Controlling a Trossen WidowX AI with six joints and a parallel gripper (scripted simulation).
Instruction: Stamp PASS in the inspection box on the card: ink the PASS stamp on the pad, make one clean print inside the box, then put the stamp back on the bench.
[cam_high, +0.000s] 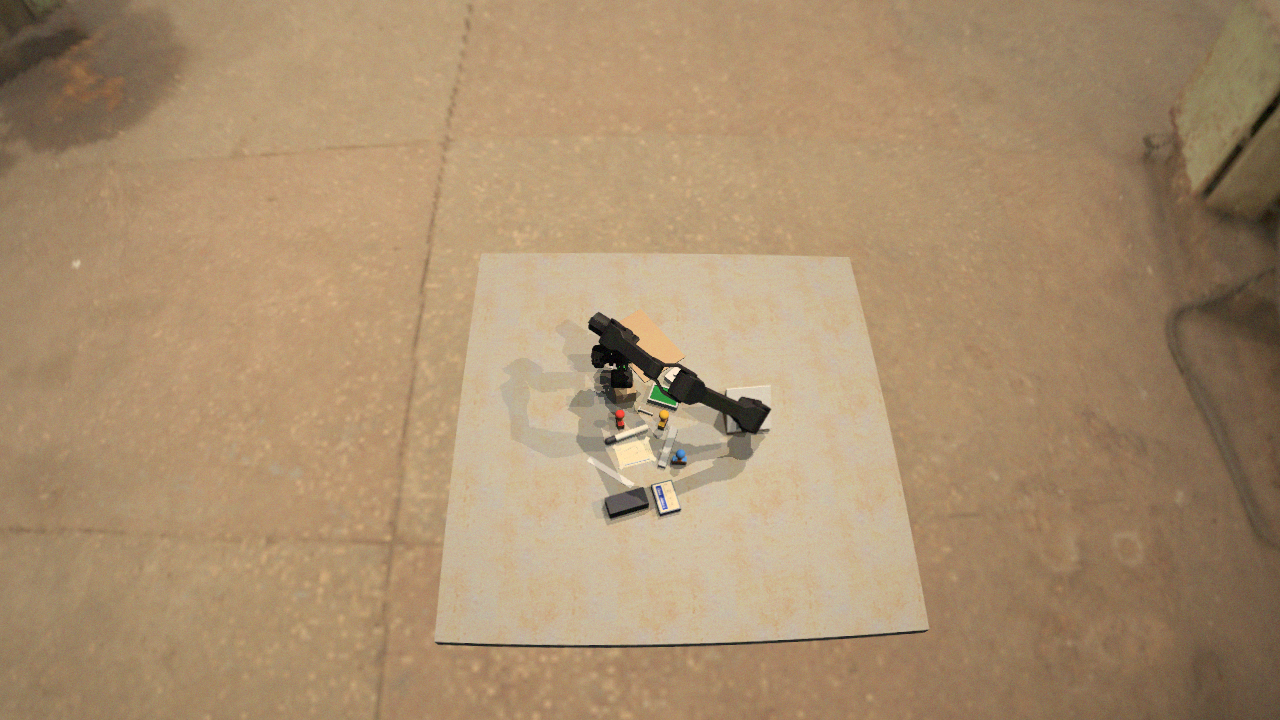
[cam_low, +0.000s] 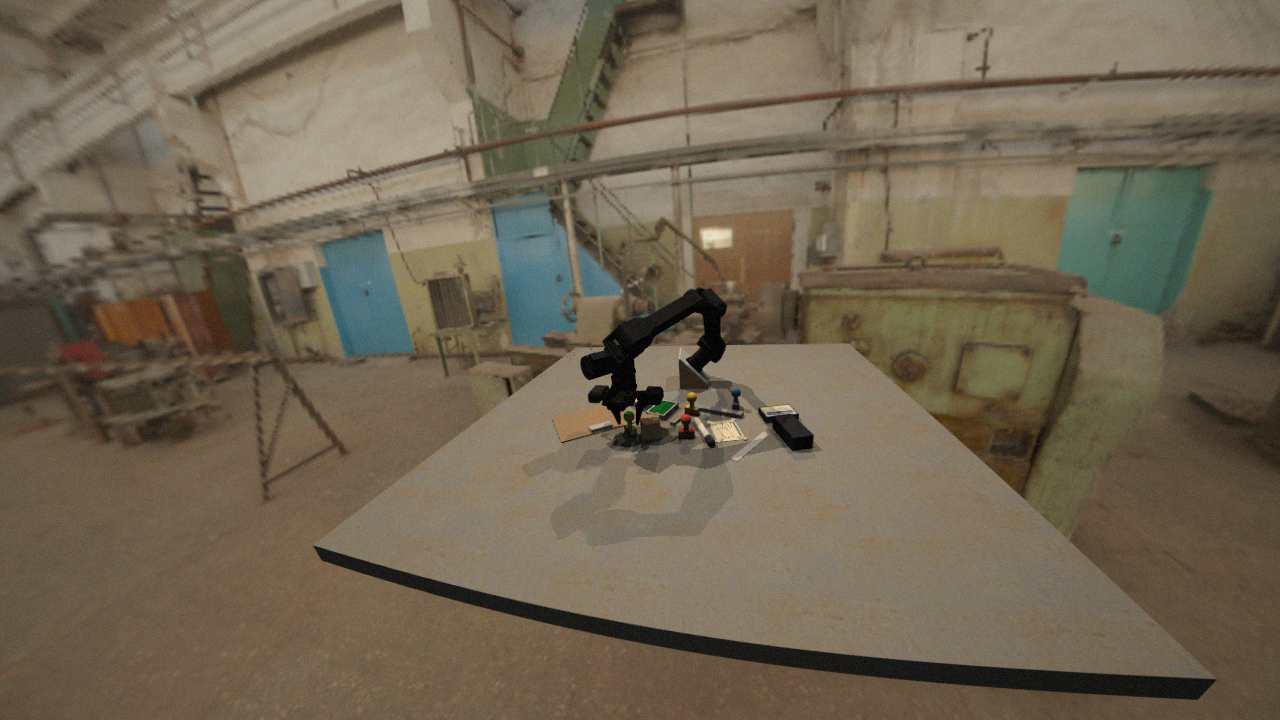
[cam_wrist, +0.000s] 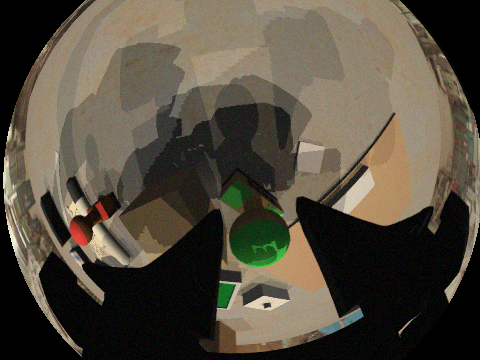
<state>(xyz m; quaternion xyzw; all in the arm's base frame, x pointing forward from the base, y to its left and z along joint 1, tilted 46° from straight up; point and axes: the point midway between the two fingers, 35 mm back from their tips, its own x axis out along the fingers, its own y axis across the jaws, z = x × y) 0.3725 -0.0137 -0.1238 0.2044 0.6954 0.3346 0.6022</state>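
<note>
Right now my gripper tip is 10 mm above the green stamp. Round my gripper tip: green ink pad: 140 mm behind, 50 mm to the left, 20 mm below; bolt: 80 mm behind, 100 mm to the left, 20 mm below; tan cardboard box: 20 mm behind, 60 mm to the left, 10 mm below.
</note>
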